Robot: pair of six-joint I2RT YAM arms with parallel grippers.
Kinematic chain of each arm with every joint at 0, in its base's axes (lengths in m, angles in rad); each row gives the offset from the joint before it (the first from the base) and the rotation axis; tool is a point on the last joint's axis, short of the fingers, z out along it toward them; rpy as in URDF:
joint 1: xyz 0 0 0.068 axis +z
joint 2: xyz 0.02 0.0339 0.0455 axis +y
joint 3: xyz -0.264 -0.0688 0 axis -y
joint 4: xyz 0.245 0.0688 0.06 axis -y
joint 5: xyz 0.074 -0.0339 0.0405 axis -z
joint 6: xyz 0.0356 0 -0.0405 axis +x
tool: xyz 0 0 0 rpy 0 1.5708 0
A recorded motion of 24 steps. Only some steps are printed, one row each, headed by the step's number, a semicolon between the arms.
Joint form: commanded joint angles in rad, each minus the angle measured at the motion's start. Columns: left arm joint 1, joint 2, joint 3, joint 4, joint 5, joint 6; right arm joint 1, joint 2, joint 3, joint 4, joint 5, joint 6.
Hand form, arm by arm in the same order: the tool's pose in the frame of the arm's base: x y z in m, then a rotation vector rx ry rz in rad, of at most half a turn. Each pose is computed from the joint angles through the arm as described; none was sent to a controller.
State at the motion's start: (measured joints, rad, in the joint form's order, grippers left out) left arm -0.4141 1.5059 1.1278 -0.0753 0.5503 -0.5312; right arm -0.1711 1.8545 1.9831 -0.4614 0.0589 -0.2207
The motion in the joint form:
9: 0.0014 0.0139 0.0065 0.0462 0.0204 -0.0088; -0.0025 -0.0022 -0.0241 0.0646 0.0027 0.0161
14: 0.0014 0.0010 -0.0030 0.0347 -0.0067 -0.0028; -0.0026 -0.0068 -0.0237 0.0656 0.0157 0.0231
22: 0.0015 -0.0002 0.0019 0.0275 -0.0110 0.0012; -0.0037 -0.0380 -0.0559 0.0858 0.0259 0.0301
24: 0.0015 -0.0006 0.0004 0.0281 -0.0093 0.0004; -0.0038 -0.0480 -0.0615 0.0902 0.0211 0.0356
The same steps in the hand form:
9: 0.3141 -0.1585 0.2988 0.2642 2.0949 -1.1611; 0.4286 -0.0774 0.4215 0.0140 1.8725 -0.3188
14: 0.3115 -0.1565 0.2984 0.2484 2.1013 -1.1305; 0.4271 -0.0776 0.4237 0.0299 1.8665 -0.3267
22: 0.3115 -0.1563 0.2998 0.2490 2.1011 -1.1238; 0.4197 -0.0772 0.4276 0.0453 1.8471 -0.3337
24: 0.3113 -0.1563 0.2995 0.2493 2.1019 -1.1258; 0.4171 -0.0766 0.4302 0.0474 1.8377 -0.3263

